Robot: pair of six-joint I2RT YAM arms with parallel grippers.
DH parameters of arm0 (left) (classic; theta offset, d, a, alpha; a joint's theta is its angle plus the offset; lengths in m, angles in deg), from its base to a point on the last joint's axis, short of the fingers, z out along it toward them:
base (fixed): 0 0 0 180
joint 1: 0 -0.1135 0.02 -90
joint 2: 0 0 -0.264 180
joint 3: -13.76 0 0.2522 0
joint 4: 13.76 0 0.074 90
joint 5: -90 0 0 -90
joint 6: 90 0.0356 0 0
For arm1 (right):
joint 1: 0 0.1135 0.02 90
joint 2: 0 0 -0.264 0
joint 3: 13.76 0 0.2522 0
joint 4: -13.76 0 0.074 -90
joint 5: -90 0 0 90
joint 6: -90 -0.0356 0 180
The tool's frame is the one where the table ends.
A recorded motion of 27 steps. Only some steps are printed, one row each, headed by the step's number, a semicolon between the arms.
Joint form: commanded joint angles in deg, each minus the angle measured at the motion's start. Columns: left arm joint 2, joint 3, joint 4, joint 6, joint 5, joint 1; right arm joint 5, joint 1, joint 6, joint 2, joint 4, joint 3.
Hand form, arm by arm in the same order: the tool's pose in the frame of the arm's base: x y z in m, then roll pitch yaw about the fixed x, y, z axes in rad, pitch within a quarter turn. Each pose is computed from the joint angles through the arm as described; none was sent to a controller.
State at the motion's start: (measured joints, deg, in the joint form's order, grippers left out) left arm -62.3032 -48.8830 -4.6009 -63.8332 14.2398 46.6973; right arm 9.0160 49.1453 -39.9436 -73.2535 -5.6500 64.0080
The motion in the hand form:
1: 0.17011 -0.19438 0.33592 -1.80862 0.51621 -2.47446; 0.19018 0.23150 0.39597 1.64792 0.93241 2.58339
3: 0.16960 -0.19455 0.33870 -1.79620 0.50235 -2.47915; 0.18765 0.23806 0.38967 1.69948 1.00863 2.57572
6: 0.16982 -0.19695 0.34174 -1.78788 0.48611 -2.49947; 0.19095 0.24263 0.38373 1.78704 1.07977 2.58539
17: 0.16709 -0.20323 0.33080 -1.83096 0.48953 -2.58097; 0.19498 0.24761 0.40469 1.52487 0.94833 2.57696
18: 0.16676 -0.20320 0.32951 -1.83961 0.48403 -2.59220; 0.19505 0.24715 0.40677 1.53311 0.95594 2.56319
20: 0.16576 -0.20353 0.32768 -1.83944 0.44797 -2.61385; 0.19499 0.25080 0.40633 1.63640 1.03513 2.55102
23: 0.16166 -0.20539 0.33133 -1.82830 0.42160 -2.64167; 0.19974 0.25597 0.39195 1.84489 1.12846 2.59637
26: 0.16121 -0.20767 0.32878 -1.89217 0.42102 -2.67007; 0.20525 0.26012 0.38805 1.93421 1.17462 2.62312
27: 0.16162 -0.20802 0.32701 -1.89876 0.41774 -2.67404; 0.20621 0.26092 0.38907 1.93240 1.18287 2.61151
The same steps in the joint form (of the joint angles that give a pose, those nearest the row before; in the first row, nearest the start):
1: -0.45 -2.43 5.02 3.20 -9.88 2.71; -4.63 0.93 3.65 0.77 8.62 2.87
3: -0.36 -2.79 4.93 2.52 -10.64 2.72; -9.49 2.66 7.92 0.10 8.43 2.45
6: -0.82 -3.58 4.93 1.83 -12.08 2.83; -14.22 3.25 11.84 -1.17 7.42 2.81
17: -1.68 -2.46 5.08 2.75 -14.43 3.85; 0.00 1.62 4.06 -2.68 13.64 5.49
18: -1.68 -2.37 5.47 2.60 -14.90 3.84; -1.24 1.70 4.56 -2.67 12.73 6.08
20: -1.61 -2.02 5.44 0.91 -16.61 3.82; -8.12 2.89 9.34 -3.40 8.45 7.93
23: -1.33 -2.53 5.85 -0.37 -18.06 4.58; -17.41 3.81 14.45 -4.97 5.21 7.93
26: -2.11 -3.77 9.63 0.11 -17.60 5.03; -20.94 3.85 16.91 -6.51 4.52 8.83
27: -2.27 -3.61 9.67 0.04 -17.75 4.98; -21.58 3.87 17.30 -6.80 4.60 9.22

